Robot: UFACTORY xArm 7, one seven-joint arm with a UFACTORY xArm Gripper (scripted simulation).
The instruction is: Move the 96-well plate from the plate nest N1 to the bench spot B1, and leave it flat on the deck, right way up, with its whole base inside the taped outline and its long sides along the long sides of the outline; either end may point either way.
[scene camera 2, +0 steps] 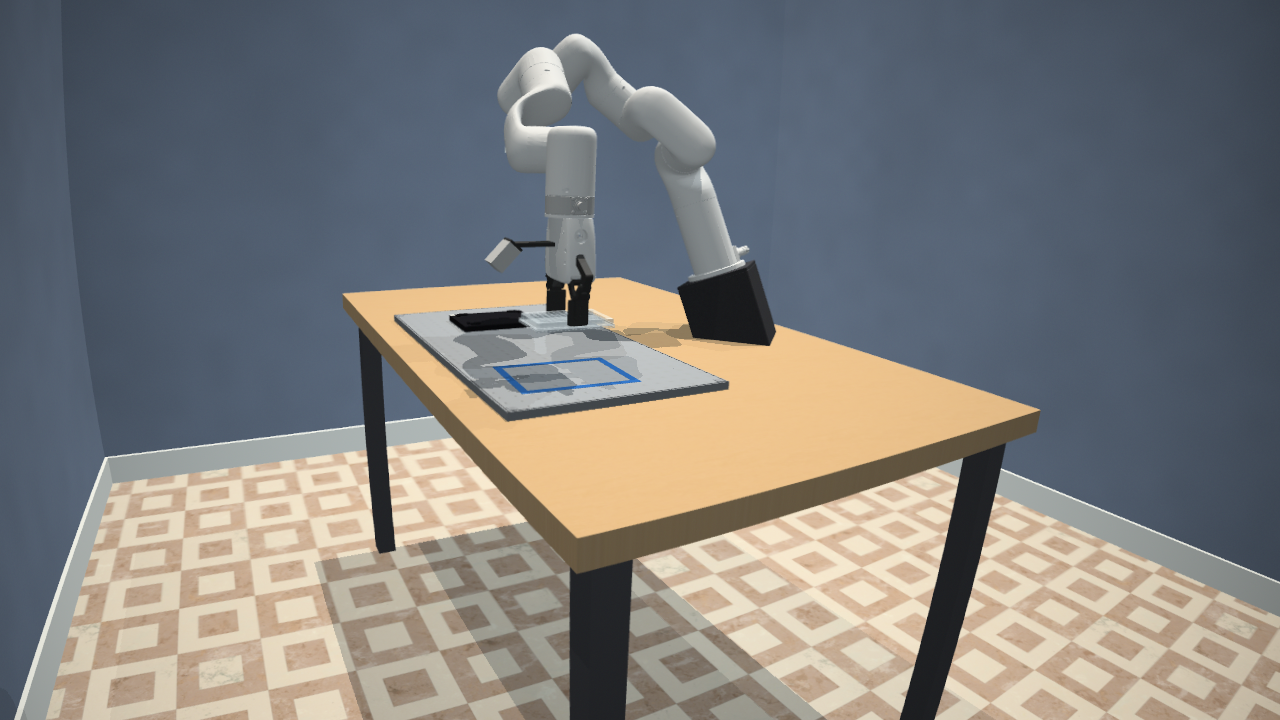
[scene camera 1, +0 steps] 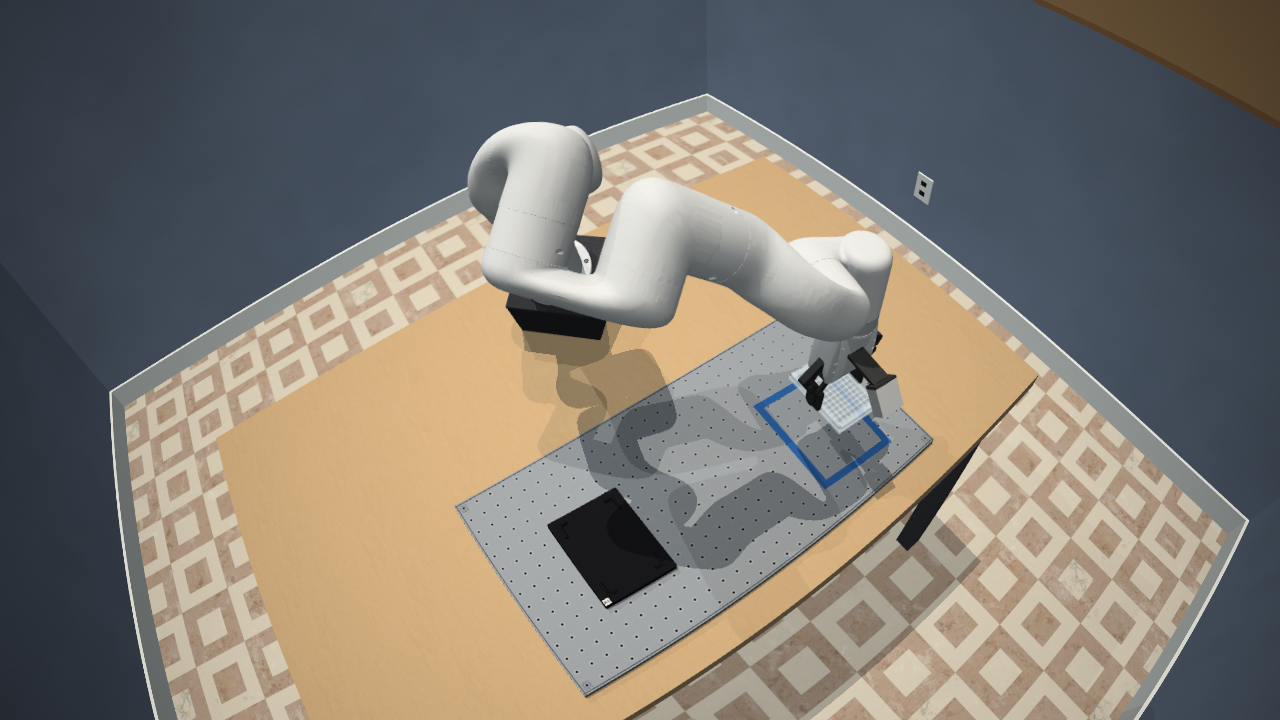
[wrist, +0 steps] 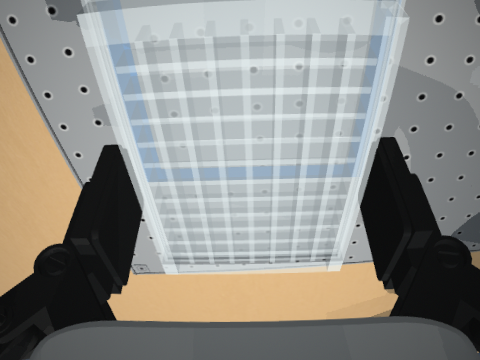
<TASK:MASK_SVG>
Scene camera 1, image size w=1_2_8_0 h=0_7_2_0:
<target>my gripper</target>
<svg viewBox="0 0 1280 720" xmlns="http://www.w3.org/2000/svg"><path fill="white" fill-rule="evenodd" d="M878 325L868 335L854 336L844 341L828 342L814 339L808 361L809 368L801 375L798 382L807 390L806 401L816 411L819 411L822 407L825 395L823 391L827 385L848 373L860 384L863 378L870 383L866 386L874 417L885 418L904 405L896 375L887 374L871 356L877 349L876 345L879 344L883 337L878 331ZM817 376L819 376L823 380L820 386L815 382Z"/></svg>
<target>96-well plate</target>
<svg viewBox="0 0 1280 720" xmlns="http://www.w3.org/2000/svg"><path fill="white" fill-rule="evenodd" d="M818 376L815 379L815 381L820 386L823 380ZM850 373L836 382L828 384L823 391L825 395L822 407L817 411L838 435L872 413L867 391ZM808 364L794 371L788 377L788 380L804 397L807 390L802 387L798 379L809 368Z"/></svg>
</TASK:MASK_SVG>
